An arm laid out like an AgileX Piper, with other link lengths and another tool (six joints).
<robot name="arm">
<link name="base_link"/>
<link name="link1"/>
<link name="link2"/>
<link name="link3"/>
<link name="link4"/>
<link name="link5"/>
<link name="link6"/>
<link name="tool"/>
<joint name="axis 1" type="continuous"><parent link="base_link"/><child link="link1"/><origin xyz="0 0 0.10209"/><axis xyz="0 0 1"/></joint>
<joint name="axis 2" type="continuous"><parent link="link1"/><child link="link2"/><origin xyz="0 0 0"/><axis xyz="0 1 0"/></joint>
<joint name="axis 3" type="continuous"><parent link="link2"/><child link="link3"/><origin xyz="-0.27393 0 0.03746"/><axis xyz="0 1 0"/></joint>
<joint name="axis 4" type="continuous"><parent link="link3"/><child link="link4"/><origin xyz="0.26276 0 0.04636"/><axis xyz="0.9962 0 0.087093"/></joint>
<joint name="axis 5" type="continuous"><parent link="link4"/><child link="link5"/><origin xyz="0 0 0"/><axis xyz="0 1 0"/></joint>
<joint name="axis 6" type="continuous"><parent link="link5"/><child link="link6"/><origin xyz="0.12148 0 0.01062"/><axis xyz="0.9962 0 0.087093"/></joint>
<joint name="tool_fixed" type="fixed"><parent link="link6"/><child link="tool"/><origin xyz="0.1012 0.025 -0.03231" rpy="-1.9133 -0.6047 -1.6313"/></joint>
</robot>
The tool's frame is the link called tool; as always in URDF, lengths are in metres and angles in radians. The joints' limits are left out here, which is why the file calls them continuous.
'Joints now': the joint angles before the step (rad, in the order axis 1, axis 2, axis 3, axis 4, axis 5, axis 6). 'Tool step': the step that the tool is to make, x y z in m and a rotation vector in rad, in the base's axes. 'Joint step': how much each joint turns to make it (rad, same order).
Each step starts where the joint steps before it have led.
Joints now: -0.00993 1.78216 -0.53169 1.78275 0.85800 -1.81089
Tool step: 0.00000 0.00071 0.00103 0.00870 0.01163 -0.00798
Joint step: 0.00002 -0.00001 0.00000 0.00001 0.00214 0.01644
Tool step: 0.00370 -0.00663 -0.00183 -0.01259 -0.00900 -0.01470
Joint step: -0.01963 0.00000 -0.00002 0.00010 -0.00729 -0.01457
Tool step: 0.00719 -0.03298 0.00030 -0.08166 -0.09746 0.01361
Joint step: -0.10575 -0.04125 0.00001 -0.08203 -0.00634 -0.08617
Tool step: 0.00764 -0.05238 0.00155 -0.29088 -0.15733 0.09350
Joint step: -0.06521 -0.13643 -0.03346 -0.23065 -0.14281 -0.05324
